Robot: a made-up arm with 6 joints.
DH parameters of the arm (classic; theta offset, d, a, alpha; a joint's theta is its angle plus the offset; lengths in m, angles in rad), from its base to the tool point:
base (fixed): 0 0.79 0.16 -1.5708
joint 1: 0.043 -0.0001 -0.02 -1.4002
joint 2: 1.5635 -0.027 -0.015 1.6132
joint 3: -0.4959 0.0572 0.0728 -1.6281
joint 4: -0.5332 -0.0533 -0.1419 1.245
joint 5: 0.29 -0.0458 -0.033 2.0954
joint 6: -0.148 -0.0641 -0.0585 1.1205
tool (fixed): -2.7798 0.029 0 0
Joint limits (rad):
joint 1: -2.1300..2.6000
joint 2: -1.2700..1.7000
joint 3: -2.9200..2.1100
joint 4: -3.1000..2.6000
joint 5: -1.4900..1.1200
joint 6: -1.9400..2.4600
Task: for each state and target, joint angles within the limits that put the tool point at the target. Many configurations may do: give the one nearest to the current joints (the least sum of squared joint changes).
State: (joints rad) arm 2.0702 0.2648 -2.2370 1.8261 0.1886 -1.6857
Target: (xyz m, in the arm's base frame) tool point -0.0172 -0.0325 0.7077
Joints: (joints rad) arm 2.5702 0.2042 -2.2124 1.3365 0.2391 -1.7596
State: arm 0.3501 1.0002 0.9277 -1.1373 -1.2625 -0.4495
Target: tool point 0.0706 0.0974 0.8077
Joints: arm 0.3695 1.2007 1.0129 -0.8005 -1.2621 -0.5670
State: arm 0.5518 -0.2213 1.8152 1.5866 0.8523 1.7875
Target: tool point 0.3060 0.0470 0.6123
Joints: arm 1.1565 -0.2462 1.8722 1.9930 0.7535 2.0014
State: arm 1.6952 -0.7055 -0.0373 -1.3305 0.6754 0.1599
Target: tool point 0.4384 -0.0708 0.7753
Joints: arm 2.2402 -0.3916 -0.3544 -1.3254 1.0000 0.0651
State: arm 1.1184 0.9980 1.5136 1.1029 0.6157 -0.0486
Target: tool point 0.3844 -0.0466 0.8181
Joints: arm 1.0814 0.8914 1.3729 0.6981 0.4178 0.0571
